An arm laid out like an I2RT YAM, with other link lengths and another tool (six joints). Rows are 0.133 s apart.
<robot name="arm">
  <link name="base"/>
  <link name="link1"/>
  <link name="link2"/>
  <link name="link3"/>
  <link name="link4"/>
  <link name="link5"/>
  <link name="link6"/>
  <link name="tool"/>
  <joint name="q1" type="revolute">
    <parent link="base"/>
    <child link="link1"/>
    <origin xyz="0 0 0.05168"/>
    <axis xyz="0 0 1"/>
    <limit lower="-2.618" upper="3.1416"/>
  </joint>
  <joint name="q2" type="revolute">
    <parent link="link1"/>
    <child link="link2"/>
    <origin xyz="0.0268 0.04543 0.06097" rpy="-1.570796 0 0"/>
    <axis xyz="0 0 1"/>
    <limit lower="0" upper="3.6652"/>
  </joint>
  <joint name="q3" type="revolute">
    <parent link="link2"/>
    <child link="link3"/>
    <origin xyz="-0.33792 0 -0.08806" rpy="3.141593 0 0"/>
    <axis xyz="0 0 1"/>
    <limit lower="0" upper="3.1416"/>
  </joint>
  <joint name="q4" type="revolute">
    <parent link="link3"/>
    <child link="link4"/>
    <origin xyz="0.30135 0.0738 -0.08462"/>
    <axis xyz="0 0 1"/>
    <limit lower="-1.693" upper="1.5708"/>
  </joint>
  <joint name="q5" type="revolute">
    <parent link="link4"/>
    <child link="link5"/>
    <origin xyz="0.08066 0.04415 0.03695" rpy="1.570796 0 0"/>
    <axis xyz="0 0 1"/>
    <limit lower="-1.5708" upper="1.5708"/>
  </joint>
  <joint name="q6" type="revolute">
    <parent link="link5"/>
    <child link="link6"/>
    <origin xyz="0.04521 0 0.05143" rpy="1.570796 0 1.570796"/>
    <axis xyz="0 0 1"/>
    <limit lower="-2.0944" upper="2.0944"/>
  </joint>
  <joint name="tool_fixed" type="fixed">
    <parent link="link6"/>
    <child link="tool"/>
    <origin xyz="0 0.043 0.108" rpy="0.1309 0 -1.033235"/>
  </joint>
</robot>
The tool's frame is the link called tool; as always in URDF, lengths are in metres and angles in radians.
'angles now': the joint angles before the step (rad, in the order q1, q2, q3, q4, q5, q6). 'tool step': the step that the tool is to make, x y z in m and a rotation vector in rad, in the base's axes. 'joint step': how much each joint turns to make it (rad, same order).
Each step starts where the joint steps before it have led.
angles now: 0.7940, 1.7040, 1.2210, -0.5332, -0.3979, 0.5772
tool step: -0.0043, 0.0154, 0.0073, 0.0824, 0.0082, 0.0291
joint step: 0.0110, 0.0001, -0.0090, 0.0716, -0.0628, 0.0219
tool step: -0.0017, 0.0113, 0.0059, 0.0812, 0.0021, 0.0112
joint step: 0.0039, -0.0067, -0.0256, 0.0915, -0.0502, 0.0331
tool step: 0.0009, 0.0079, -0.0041, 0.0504, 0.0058, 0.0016
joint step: 0.0008, 0.0095, -0.0291, 0.0855, -0.0300, 0.0288
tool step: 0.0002, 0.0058, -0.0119, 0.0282, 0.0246, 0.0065
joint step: -0.0012, 0.0269, -0.0256, 0.0681, -0.0326, 0.0230
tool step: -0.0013, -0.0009, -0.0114, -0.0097, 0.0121, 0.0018
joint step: 0.0000, 0.0148, -0.0172, 0.0166, -0.0027, 0.0001
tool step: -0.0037, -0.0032, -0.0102, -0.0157, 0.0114, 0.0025
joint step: 0.0015, 0.0063, -0.0203, 0.0057, 0.0012, -0.0030
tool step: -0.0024, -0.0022, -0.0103, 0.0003, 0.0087, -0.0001
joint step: -0.0011, 0.0070, -0.0290, 0.0324, -0.0056, 0.0041
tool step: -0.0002, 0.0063, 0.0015, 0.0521, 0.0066, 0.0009
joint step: 0.0005, 0.0037, -0.0212, 0.0764, -0.0304, 0.0327
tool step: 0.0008, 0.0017, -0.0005, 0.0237, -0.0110, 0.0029
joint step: -0.0010, 0.0004, -0.0146, 0.0420, -0.0087, 0.0038
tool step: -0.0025, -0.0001, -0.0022, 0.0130, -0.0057, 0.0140
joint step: 0.0012, 0.0002, -0.0143, 0.0239, -0.0125, -0.0068
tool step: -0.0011, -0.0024, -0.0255, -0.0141, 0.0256, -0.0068
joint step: -0.0033, 0.0413, -0.0379, 0.0576, -0.0037, 0.0108
